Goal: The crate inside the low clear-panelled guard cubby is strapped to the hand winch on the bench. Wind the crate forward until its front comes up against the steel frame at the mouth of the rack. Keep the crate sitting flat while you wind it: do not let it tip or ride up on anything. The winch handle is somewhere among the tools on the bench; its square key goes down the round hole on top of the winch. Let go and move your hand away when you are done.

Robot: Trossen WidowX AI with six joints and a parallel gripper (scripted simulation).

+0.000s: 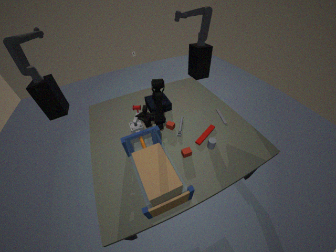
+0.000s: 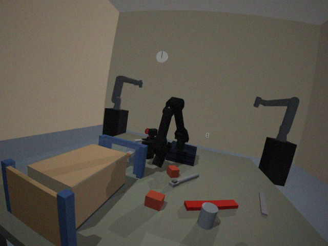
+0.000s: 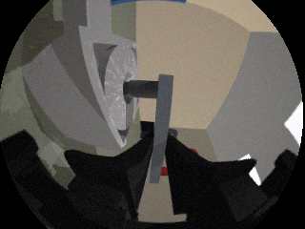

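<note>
The winch handle lies 1 cm behind my gripper tip, 1 cm to the left of it and 1 cm above it. From my gripper tip the other things lie so: hand winch 3 cm ahead, 3 cm to the right, 9 cm below; then red knob 4 cm behind, 3 cm to the left, 4 cm above; then red bar 31 cm ahead, 46 cm to the left, 12 cm below.
</note>
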